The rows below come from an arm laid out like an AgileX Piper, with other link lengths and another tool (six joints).
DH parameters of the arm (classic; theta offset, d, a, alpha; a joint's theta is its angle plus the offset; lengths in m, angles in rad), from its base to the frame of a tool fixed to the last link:
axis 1: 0 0.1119 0 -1.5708
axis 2: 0.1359 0 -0.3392 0
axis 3: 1.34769 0 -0.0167 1.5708
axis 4: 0 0.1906 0 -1.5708
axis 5: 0 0 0 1.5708
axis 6: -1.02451 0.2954 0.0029 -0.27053
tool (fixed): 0 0.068 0 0
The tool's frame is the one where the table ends.
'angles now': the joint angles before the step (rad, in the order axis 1, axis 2, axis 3, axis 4, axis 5, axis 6). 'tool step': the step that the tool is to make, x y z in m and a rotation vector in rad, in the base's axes. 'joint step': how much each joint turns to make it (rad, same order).
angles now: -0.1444 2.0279 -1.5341 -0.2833 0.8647 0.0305
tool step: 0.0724 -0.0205 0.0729 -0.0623 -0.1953 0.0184
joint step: -0.0032 -0.0074 -0.2223 -0.0225 0.0230 -0.0242
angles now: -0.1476 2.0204 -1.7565 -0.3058 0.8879 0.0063
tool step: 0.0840 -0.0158 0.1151 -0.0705 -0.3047 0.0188
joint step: -0.0005 -0.0085 -0.2351 -0.0298 -0.0704 0.0061
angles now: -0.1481 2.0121 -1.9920 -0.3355 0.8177 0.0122
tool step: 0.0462 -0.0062 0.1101 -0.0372 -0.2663 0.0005
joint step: 0.0001 -0.0041 -0.1789 -0.0273 -0.0807 0.0418
